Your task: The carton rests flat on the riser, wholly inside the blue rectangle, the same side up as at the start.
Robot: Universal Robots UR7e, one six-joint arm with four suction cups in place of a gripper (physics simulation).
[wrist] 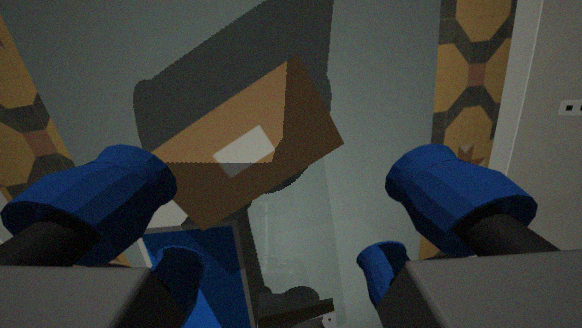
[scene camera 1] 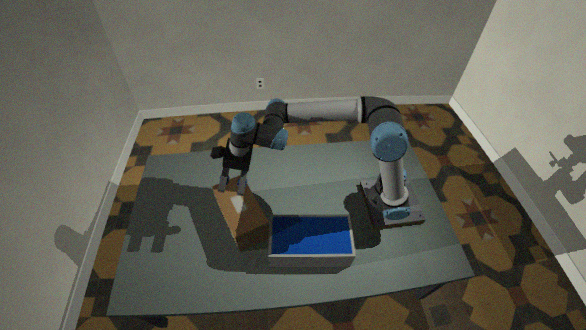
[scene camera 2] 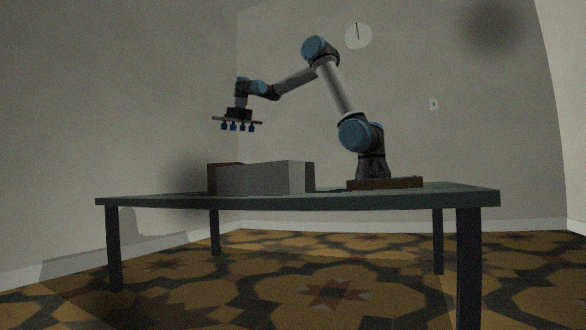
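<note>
The brown carton lies flat on the table, turned at an angle, with a white label on its upper face. It is left of the grey riser in scene camera 1, outside the blue rectangle on the riser's top. In scene camera 2 the riser hides most of the carton. My suction gripper is open, cups pointing down. It hangs above the carton with a clear gap and holds nothing. Shadow covers part of the carton.
The arm's base plate stands on the table, to the right of the riser. The arm's shadow falls across the table, carton and riser. A wall with a socket stands behind the table.
</note>
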